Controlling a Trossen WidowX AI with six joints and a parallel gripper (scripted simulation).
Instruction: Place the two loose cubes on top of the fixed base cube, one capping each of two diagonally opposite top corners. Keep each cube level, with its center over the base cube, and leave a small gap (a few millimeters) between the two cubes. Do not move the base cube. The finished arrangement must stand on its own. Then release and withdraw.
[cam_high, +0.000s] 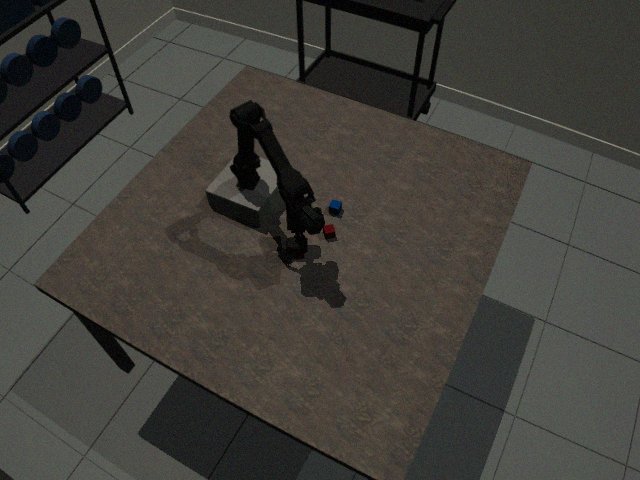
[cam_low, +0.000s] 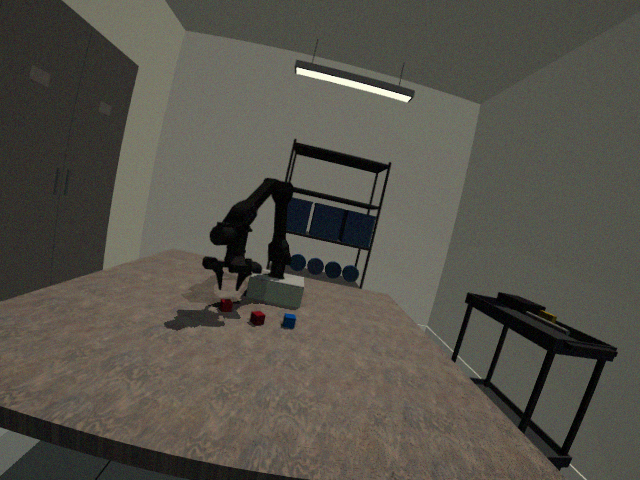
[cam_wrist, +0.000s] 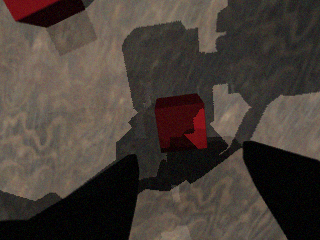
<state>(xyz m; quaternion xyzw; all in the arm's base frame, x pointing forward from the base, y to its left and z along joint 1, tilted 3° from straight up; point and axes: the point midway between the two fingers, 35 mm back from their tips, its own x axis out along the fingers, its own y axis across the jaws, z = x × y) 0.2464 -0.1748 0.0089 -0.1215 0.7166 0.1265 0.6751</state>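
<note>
Right now the blue cube is 50 mm ahead of my gripper tip, 210 mm to the left of it and 50 mm below it.
</note>
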